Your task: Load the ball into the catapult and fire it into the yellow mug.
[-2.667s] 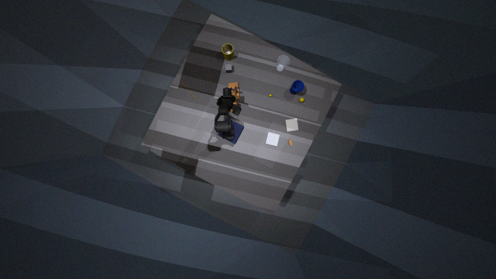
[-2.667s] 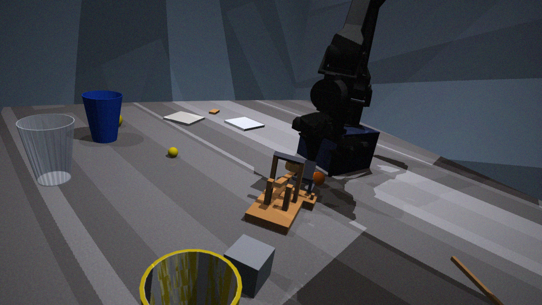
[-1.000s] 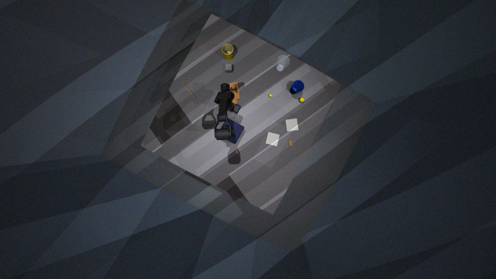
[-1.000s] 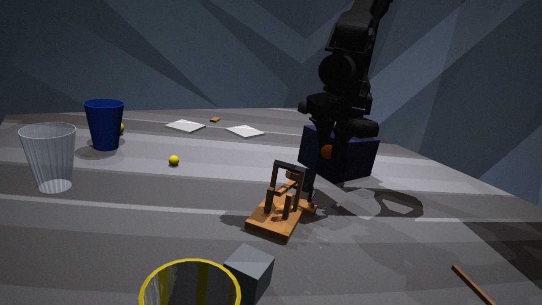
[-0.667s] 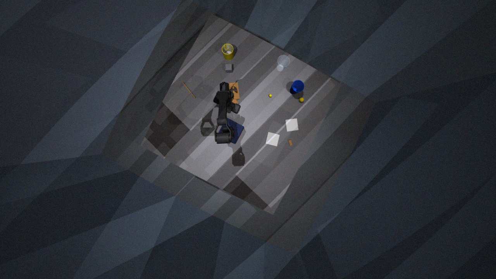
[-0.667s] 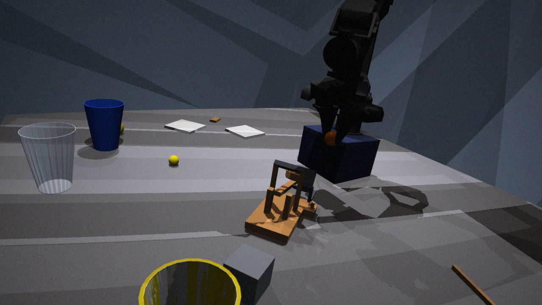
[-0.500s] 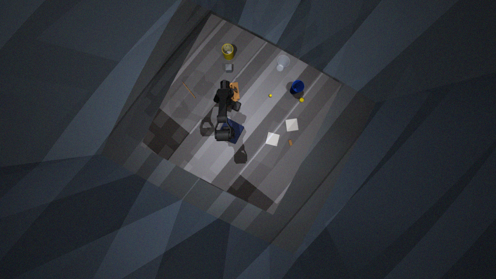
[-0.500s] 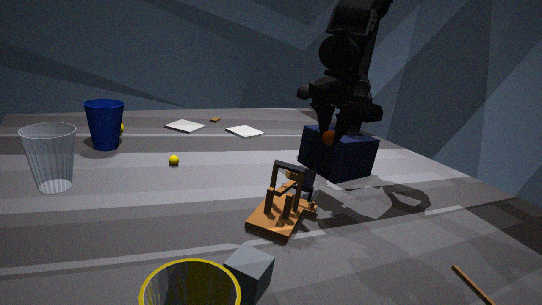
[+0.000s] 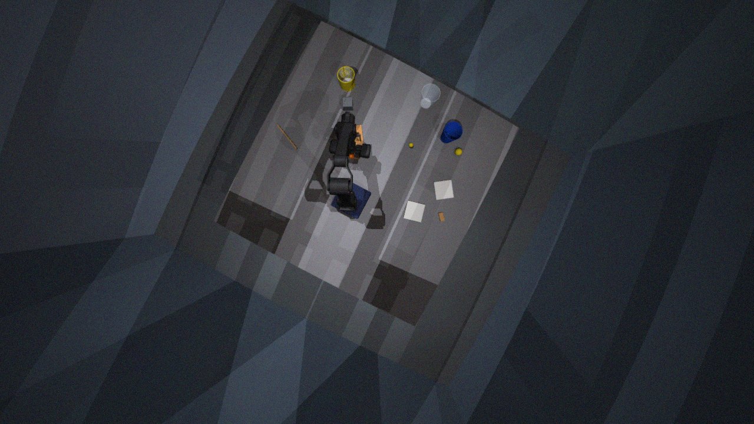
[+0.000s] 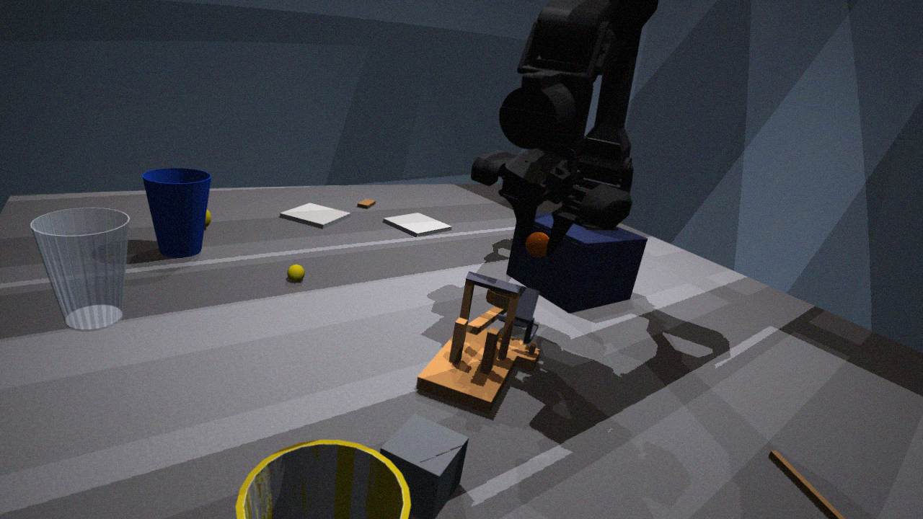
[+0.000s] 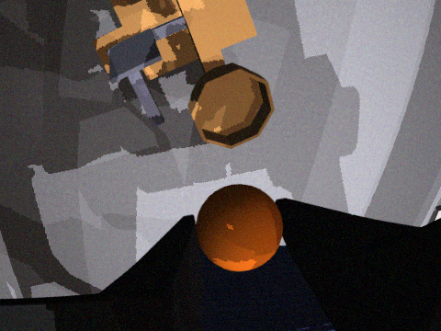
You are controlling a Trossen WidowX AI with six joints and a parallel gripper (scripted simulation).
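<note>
The wooden catapult is 6 cm ahead of my gripper tip, 5 cm to the left of it and 7 cm below it. Also, from my gripper tip: grey cube (22 cm ahead, 22 cm to the left, 10 cm below); then orange ball (1 cm above); then wooden stick (12 cm behind, 38 cm to the left, 12 cm below).
</note>
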